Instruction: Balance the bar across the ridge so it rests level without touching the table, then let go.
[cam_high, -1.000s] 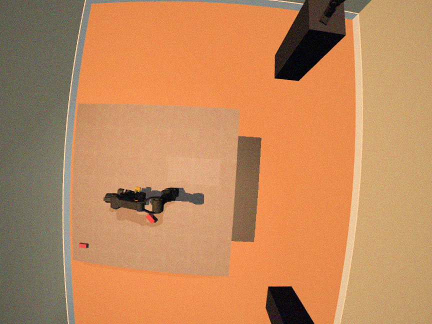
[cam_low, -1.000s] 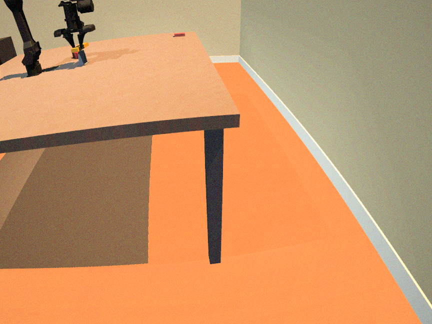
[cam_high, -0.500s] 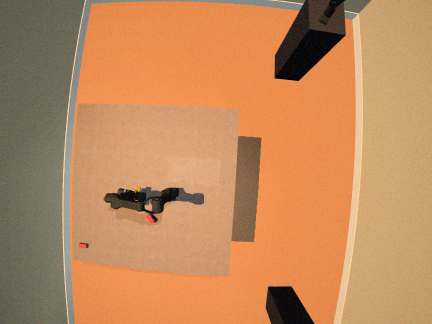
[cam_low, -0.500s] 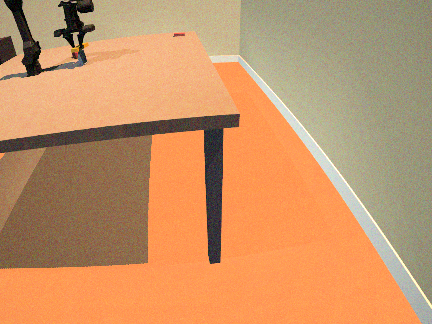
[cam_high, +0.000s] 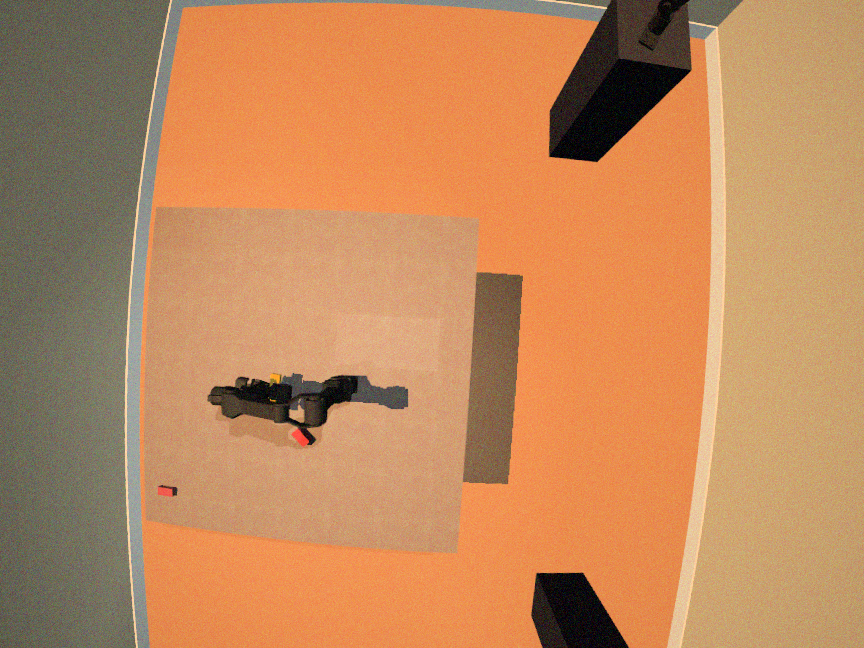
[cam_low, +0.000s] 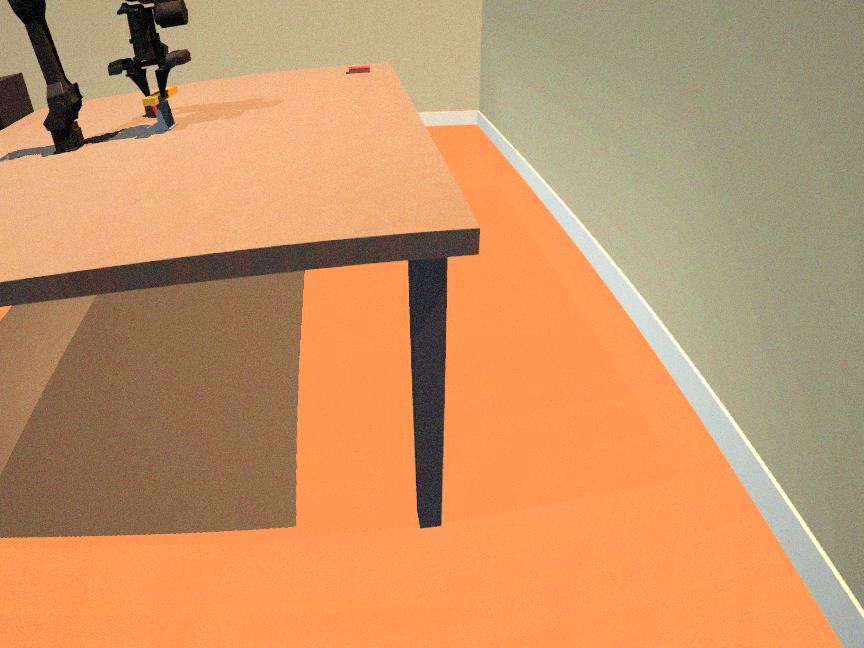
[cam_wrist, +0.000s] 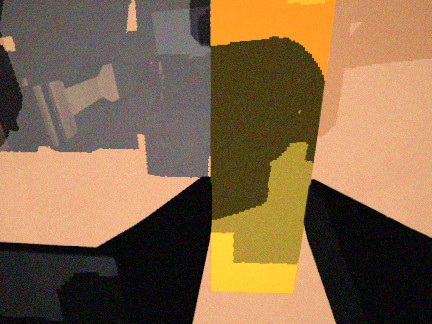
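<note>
Now: the yellow-orange bar 30 mm to the left of my gripper tip.
</note>
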